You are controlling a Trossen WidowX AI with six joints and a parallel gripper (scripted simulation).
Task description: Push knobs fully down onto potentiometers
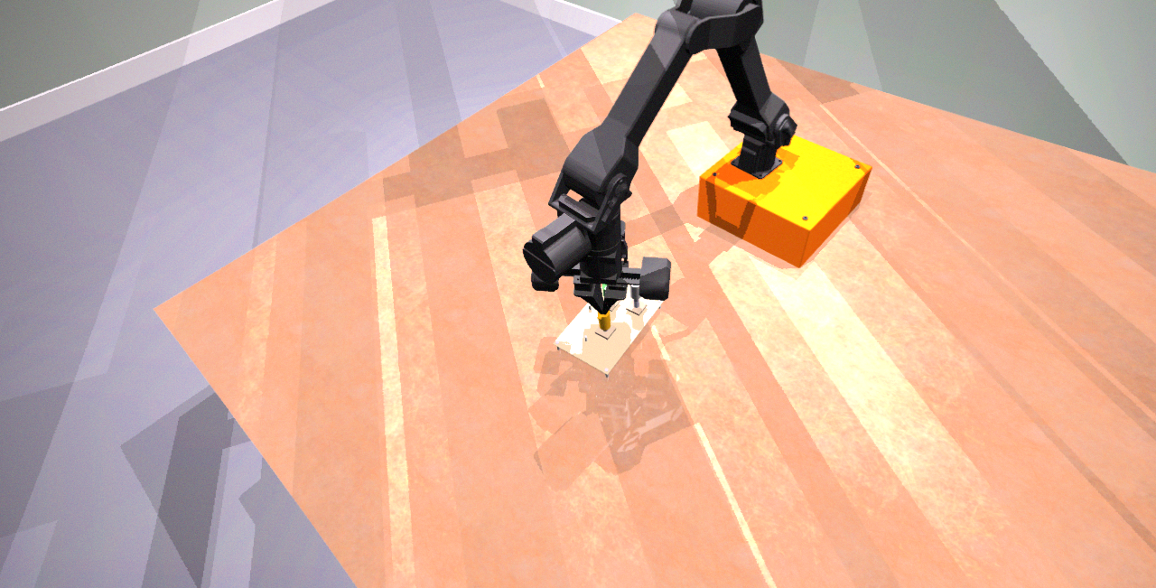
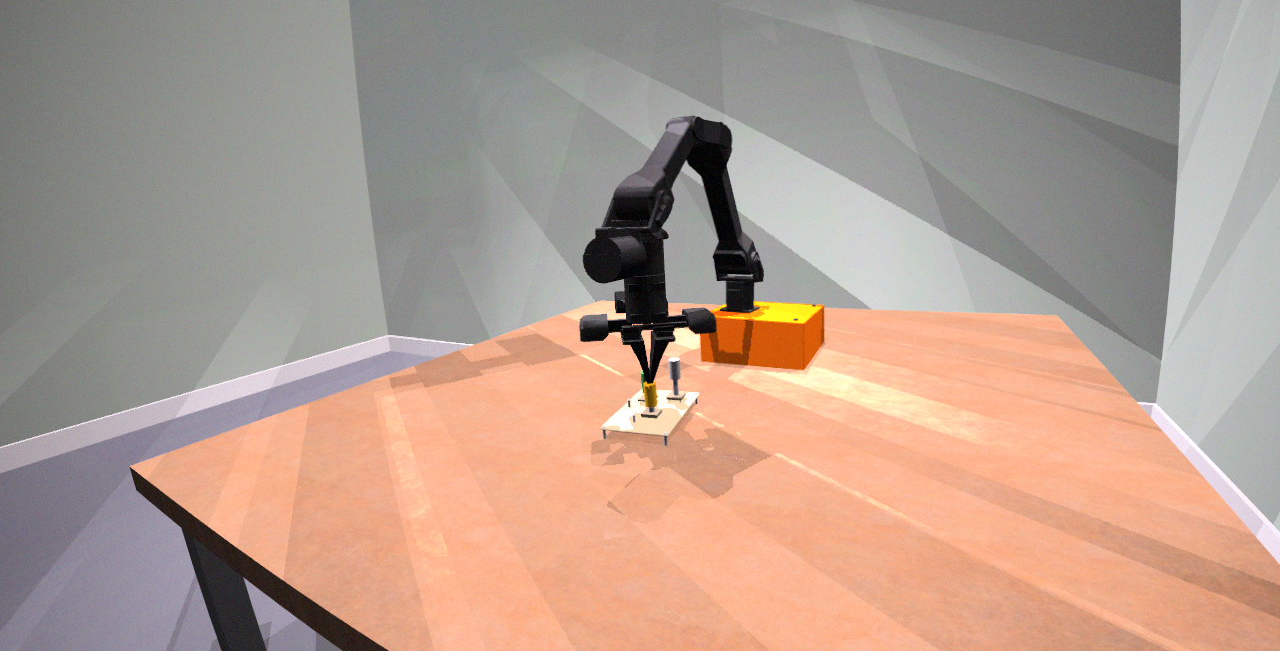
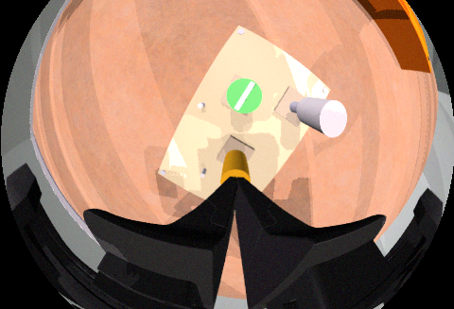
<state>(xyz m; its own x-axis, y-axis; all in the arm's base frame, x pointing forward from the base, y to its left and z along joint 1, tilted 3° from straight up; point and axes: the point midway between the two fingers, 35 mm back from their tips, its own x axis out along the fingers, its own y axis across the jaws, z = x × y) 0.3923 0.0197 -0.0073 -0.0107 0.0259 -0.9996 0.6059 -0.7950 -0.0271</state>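
Right now the yellow knob is 10 mm below my gripper tip. The rest, counted from my gripper tip: green knob (40 mm behind, 30 mm to the right, 10 mm below).
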